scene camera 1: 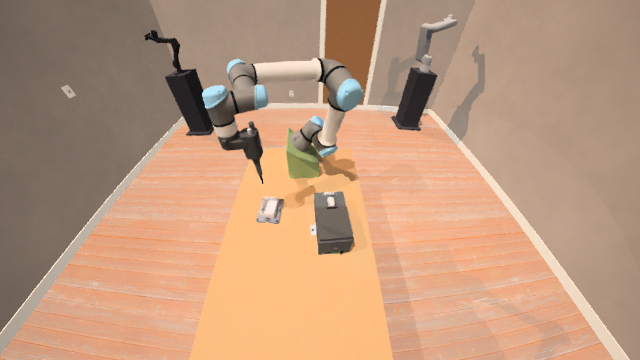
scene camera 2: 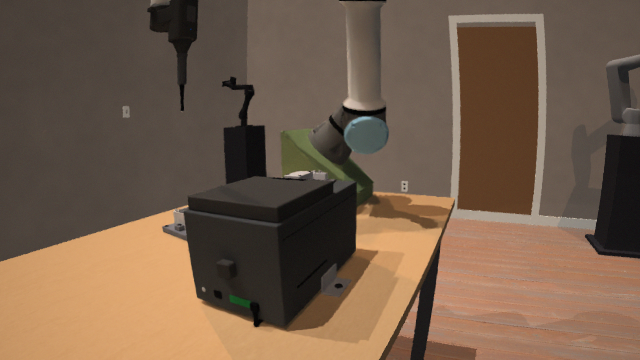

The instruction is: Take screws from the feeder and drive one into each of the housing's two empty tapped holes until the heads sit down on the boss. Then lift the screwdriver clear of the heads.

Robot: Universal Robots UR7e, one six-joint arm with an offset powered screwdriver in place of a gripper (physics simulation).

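Observation:
My screwdriver (scene camera 1: 262, 182) (scene camera 2: 182, 109) is raised, with its bit pointing down, high above the table. In scene camera 1 its tip stands behind and a little left of the housing, well apart from it. Whether a screw sits on the tip is too small to tell. The housing (scene camera 1: 270, 209) (scene camera 2: 179, 218), a pale block on a grey plate, lies flat on the table; in scene camera 2 the feeder hides most of it. Its holes and any screw heads on the boss are too small to make out. The black box-shaped feeder (scene camera 1: 334, 223) (scene camera 2: 237, 250) stands to the right of the housing.
The arm's green mount (scene camera 1: 302, 164) (scene camera 2: 295, 150) stands at the back of the table (scene camera 1: 290, 300) (scene camera 2: 100, 300). The forearm passes high over the back. Two black pedestals (scene camera 1: 189, 100) (scene camera 1: 416, 97) with small arms stand beyond the table.

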